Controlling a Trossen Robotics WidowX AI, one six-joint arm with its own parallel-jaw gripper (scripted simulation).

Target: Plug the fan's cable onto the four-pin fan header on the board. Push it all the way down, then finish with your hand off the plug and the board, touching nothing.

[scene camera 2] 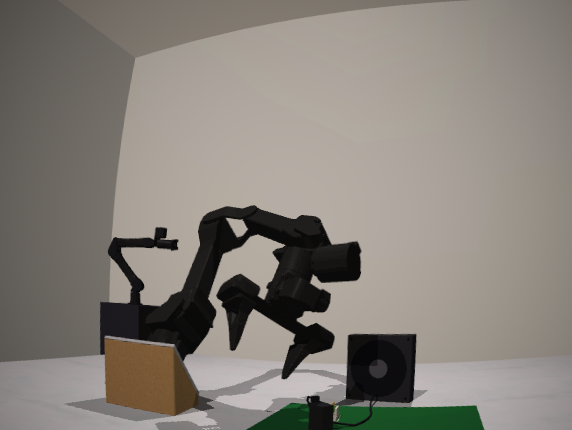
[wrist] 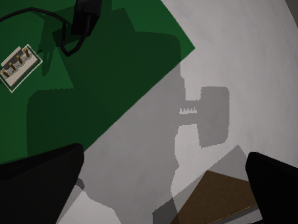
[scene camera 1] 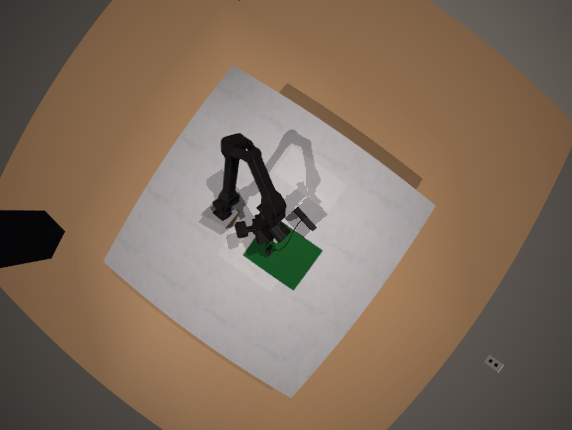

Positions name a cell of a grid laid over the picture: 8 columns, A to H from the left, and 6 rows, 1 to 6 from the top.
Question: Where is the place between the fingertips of my gripper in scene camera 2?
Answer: D6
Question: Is my gripper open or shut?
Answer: Open.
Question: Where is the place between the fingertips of my gripper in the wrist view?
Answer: At E5
